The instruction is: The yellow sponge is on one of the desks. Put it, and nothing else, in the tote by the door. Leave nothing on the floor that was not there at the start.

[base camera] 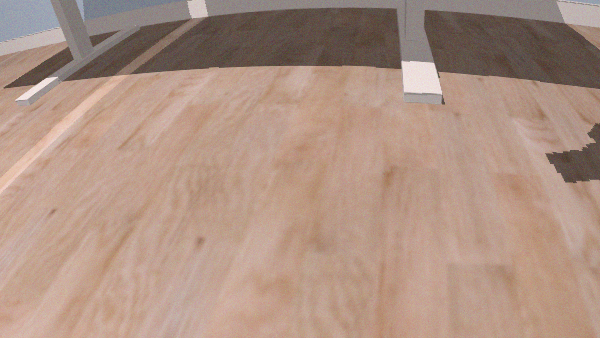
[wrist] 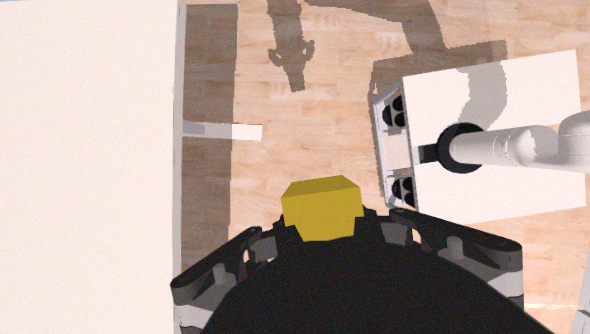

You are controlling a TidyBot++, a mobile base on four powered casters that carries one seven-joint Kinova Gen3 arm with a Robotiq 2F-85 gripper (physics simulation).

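Seen in the pictures: arm's base at its link origin: [wrist: 464, 148].
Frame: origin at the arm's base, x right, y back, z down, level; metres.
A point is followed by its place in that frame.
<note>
The yellow sponge [wrist: 322, 210] @(x 0.030, y -0.481, z -0.499 m) is between the fingertips at the lower middle of the wrist view. My gripper [wrist: 321, 212] @(x 0.008, y -0.480, z -0.438 m) is shut on it and holds it up over the floor, in the gap between the desk and my own base. A white desk [wrist: 90, 165] @(x 0.101, y -0.844, z -0.324 m) fills the left of the wrist view; the sponge is to the right of its edge. In the base camera view, desk legs [base camera: 422, 82] @(x 0.215, y -0.746, z 0.371 m) stand on the floor ahead. The tote and the door do not show in either view.
My white mobile base [wrist: 505, 195] @(x -0.173, y 0.129, z 0.014 m) and part of the arm [wrist: 525, 145] @(x 0.008, y -0.039, z -0.204 m) are at the right of the wrist view. A desk foot [wrist: 247, 132] @(x 0.219, y -0.776, z 0.372 m) sticks out from under the desk's edge. Another desk foot [base camera: 37, 91] @(x -0.961, y -1.021, z 0.372 m) is at the left of the base camera view. Shadows lie on the wooden floor [base camera: 300, 200] @(x -0.043, y -0.457, z 0.396 m).
</note>
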